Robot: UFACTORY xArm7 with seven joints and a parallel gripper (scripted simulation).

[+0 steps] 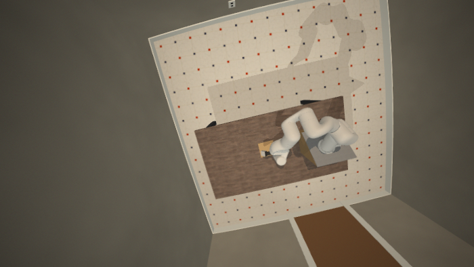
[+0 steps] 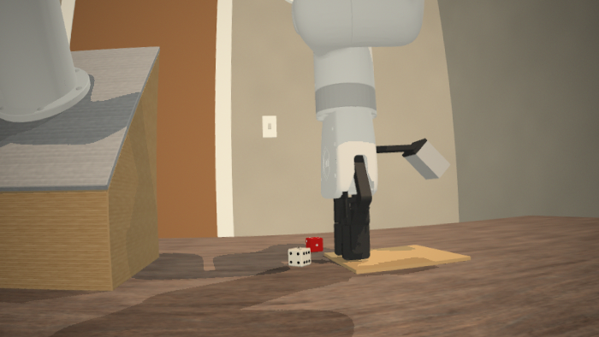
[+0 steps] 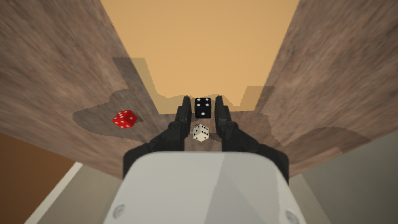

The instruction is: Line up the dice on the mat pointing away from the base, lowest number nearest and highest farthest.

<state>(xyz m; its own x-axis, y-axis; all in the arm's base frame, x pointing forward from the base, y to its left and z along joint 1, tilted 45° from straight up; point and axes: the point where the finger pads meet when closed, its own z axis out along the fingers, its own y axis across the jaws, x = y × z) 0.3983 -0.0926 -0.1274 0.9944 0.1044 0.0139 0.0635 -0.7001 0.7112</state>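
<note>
Right now my hand is 5 cm short of the tan mat and 2 cm above it. From my hand the other things lie so: red die 12 cm to the left, 3 cm behind, 2 cm below.
</note>
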